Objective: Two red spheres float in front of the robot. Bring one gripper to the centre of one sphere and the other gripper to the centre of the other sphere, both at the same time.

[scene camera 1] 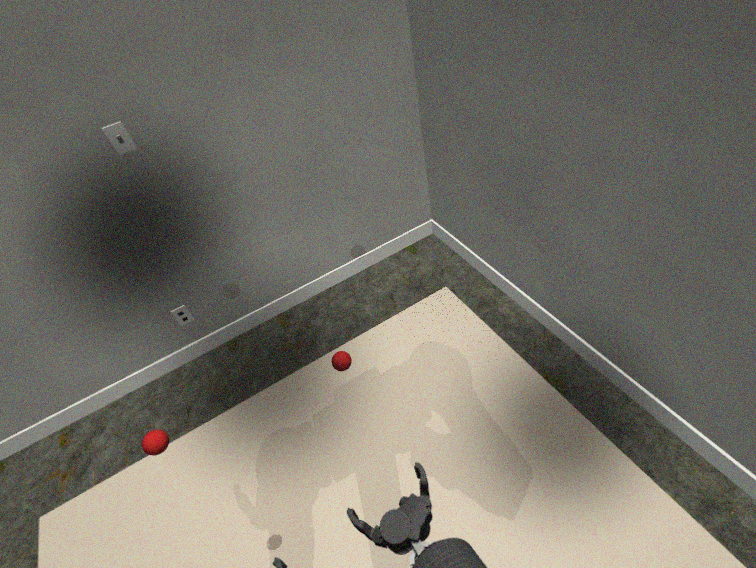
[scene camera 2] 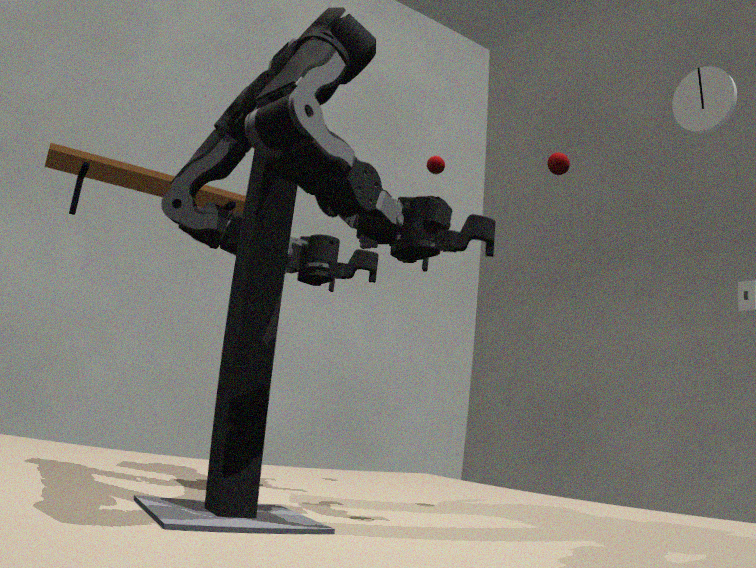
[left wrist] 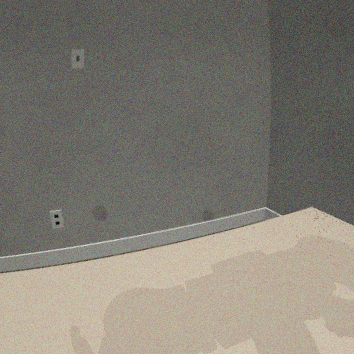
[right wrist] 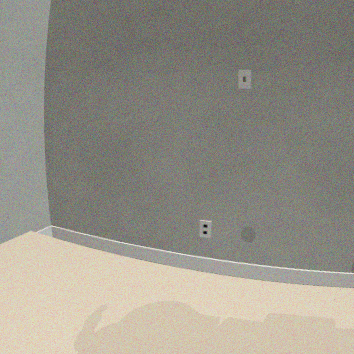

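Observation:
Two red spheres float apart. In scene camera 1, one sphere [scene camera 1: 341,360] is above and left of my right gripper, and the other sphere [scene camera 1: 155,442] is far left. In scene camera 2, one sphere [scene camera 2: 435,164] is above my right gripper's level and a little left of its fingers; the other sphere [scene camera 2: 558,163] is farther right. My right gripper [scene camera 1: 383,488] [scene camera 2: 457,261] is open, lower than both spheres and apart from them. My left gripper [scene camera 2: 352,284] is open, farther left and lower. Neither sphere shows in the wrist views.
The pedestal [scene camera 2: 247,342] stands on a grey base plate [scene camera 2: 244,524]. A brown wooden shelf [scene camera 2: 122,174] is on the wall behind the arms, and a round clock [scene camera 2: 702,112] hangs at the right. A small dark tip [scene camera 1: 279,563] shows at the bottom edge of scene camera 1.

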